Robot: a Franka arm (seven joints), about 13 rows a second.
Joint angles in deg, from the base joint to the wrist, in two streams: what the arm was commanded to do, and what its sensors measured. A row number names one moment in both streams.
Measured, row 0:
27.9, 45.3, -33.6, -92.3, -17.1, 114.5, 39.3
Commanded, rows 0 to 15:
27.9, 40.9, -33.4, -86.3, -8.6, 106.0, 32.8
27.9, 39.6, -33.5, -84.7, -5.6, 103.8, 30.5
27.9, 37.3, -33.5, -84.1, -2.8, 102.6, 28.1
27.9, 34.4, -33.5, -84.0, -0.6, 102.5, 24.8
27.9, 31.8, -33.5, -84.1, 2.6, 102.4, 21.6
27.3, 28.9, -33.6, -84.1, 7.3, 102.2, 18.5
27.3, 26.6, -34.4, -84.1, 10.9, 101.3, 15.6
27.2, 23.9, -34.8, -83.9, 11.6, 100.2, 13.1
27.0, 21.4, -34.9, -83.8, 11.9, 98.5, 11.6
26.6, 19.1, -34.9, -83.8, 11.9, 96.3, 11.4
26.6, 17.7, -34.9, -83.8, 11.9, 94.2, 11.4
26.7, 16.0, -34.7, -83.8, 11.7, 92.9, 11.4
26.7, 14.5, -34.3, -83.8, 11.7, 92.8, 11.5
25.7, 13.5, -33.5, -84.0, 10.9, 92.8, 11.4
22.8, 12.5, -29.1, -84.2, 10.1, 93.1, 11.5
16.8, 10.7, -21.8, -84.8, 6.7, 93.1, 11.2
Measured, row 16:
24.1, 13.8, -31.2, -82.8, 9.6, 93.0, 11.8
